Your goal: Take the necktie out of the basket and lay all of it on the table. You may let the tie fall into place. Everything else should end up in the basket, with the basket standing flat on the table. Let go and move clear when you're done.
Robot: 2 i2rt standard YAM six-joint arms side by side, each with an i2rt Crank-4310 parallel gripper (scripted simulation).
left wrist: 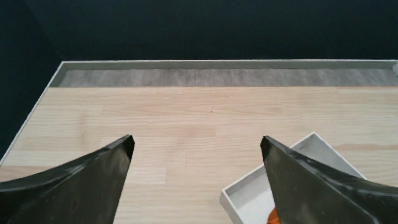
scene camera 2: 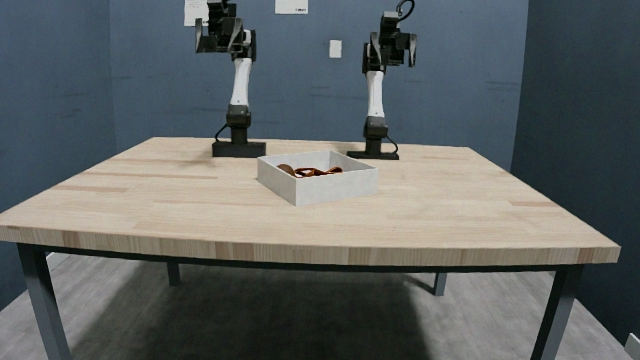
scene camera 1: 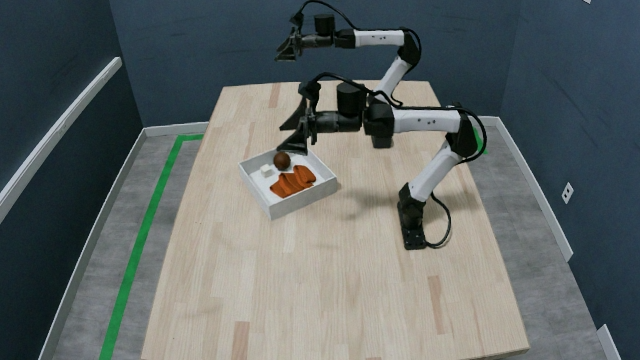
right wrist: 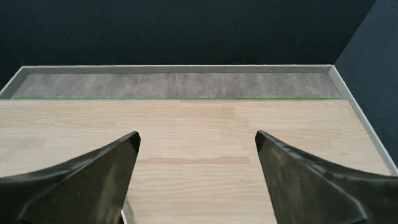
Labels:
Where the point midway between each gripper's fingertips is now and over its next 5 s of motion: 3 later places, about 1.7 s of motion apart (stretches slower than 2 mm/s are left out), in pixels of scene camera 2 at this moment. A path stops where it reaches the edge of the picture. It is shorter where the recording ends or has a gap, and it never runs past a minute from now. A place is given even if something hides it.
The left gripper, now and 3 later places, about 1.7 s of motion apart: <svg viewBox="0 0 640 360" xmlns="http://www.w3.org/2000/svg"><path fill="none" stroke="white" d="M396 64L398 32L397 46L396 65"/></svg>
The right gripper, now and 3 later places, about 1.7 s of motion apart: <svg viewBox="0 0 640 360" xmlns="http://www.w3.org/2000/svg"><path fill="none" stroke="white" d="M212 51L259 89L308 130L307 163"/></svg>

